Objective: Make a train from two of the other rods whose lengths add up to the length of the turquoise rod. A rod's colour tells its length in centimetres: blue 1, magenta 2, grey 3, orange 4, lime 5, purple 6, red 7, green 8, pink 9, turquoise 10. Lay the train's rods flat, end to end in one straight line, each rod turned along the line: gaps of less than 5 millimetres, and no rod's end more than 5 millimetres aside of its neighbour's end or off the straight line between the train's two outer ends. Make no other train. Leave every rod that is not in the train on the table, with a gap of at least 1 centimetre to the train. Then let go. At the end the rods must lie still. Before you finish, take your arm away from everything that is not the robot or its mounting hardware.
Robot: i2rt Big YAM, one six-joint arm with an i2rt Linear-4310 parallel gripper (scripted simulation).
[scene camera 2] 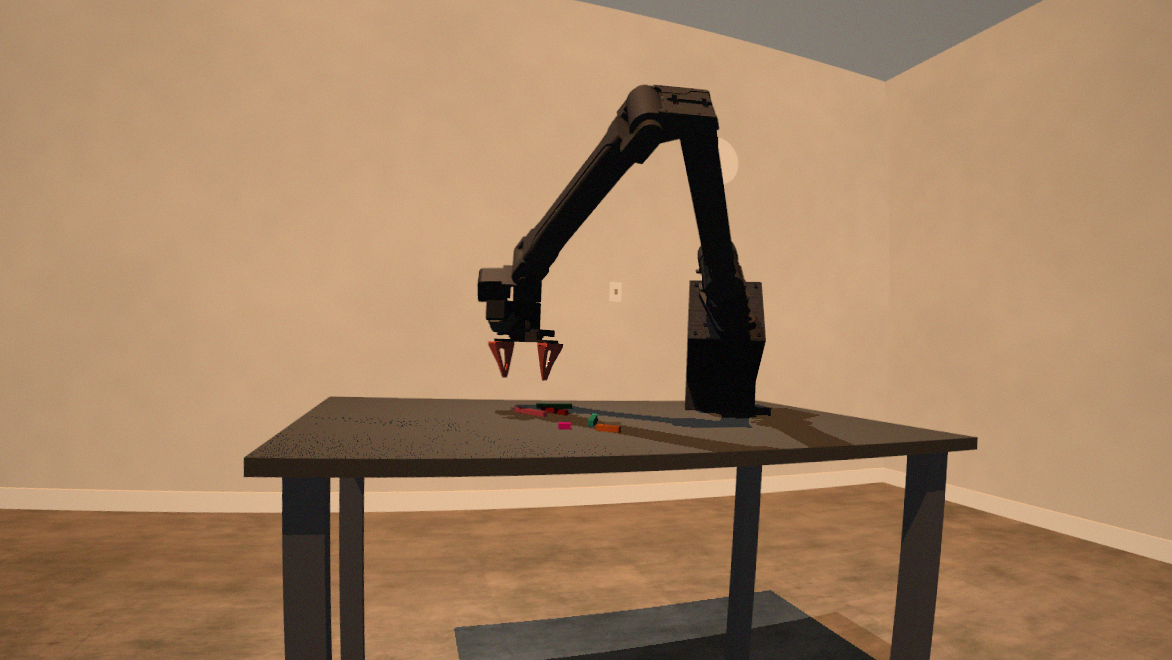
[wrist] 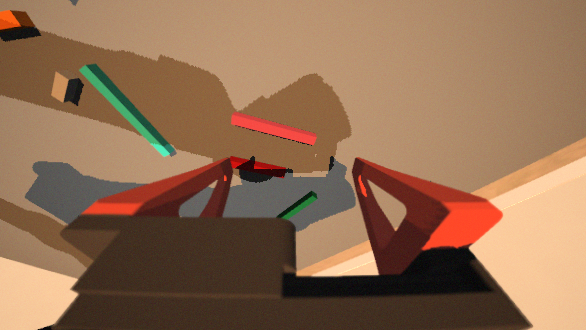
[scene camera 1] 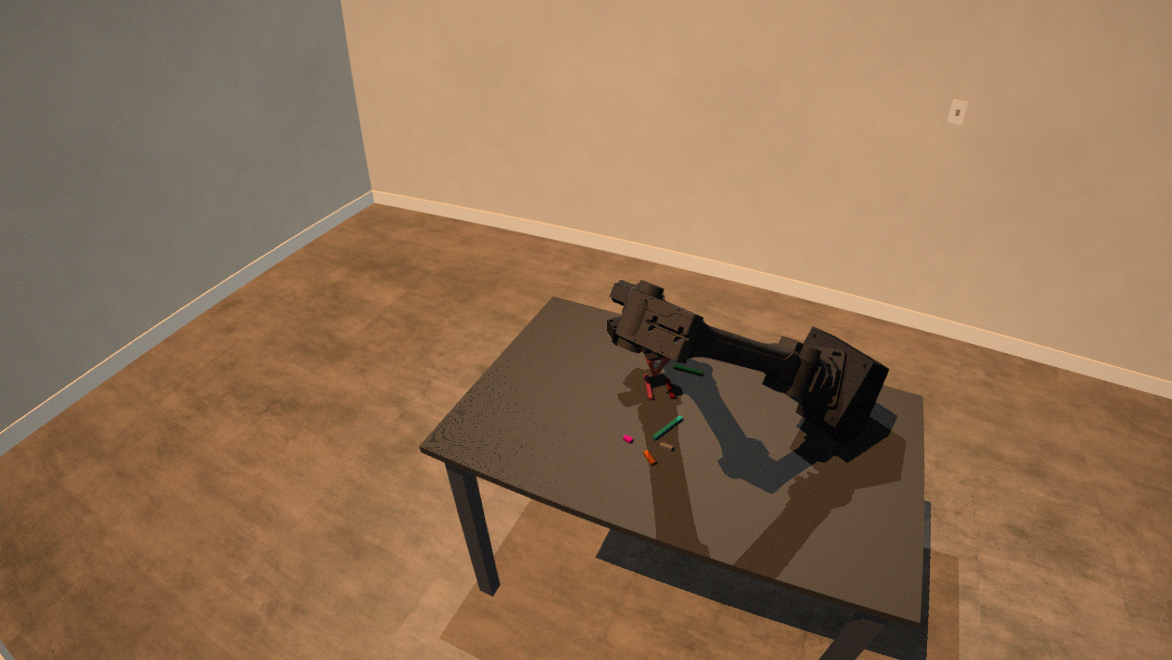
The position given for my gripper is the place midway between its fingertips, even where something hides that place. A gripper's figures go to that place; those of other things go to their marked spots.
My gripper (wrist: 292, 164): 13 cm from the lens. A turquoise rod (wrist: 92, 72) is 24 cm from the lens. A pink rod (wrist: 239, 119) is 18 cm from the lens. The marked spots on the pink rod and the turquoise rod are 13 cm apart.
